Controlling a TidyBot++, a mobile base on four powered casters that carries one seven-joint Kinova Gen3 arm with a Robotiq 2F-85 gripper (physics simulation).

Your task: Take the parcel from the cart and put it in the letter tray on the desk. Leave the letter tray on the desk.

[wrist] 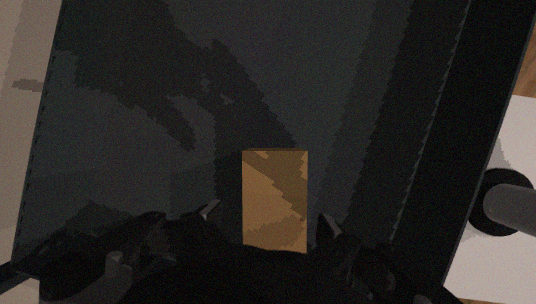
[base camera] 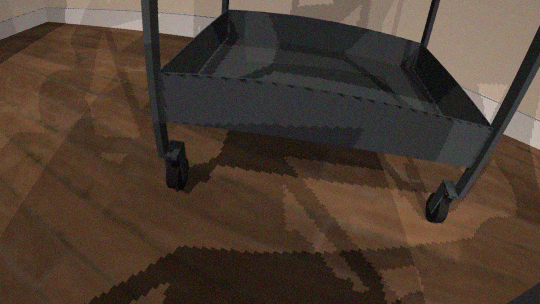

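Where they show: gripper, between the fingertips: (wrist: 269, 219); arm's base, origin of its link: (wrist: 502, 203).
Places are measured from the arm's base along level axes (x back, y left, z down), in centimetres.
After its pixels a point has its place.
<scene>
The parcel (wrist: 274, 192) {y -3.1, x -53.4, z -31.8 cm}, a light brown box, lies on the dark grey top tray of the cart (base camera: 310, 110) {y -6.9, x -38.8, z 22.4 cm} (wrist: 320, 65) {y -15.3, x -50.5, z -26.6 cm}. My gripper (wrist: 269, 219) {y -1.3, x -53.6, z -32.8 cm} is open, with its fingertips to the left and right of the parcel in the wrist view. A gap shows on each side, narrower at the right. The parcel's near end is hidden behind the dark gripper body. How far the fingertips are above the tray surface I cannot tell. The desk and the letter tray do not show in either view.
In the base camera view the cart's lower shelf, posts and casters (base camera: 176, 167) {y 9.9, x -41.6, z 34.9 cm} (base camera: 437, 205) {y -30.3, x -35.9, z 35.4 cm} stand ahead on the wooden floor (base camera: 75, 215) {y 26.9, x -33.8, z 39.6 cm}, near the wall (base camera: 495, 60) {y -65.6, x -72.9, z 19.9 cm}. In the wrist view the cart's raised side wall (wrist: 475, 105) {y -12.4, x -38.2, z -31.0 cm} runs down the right, with a white surface (wrist: 492, 272) beyond it.
</scene>
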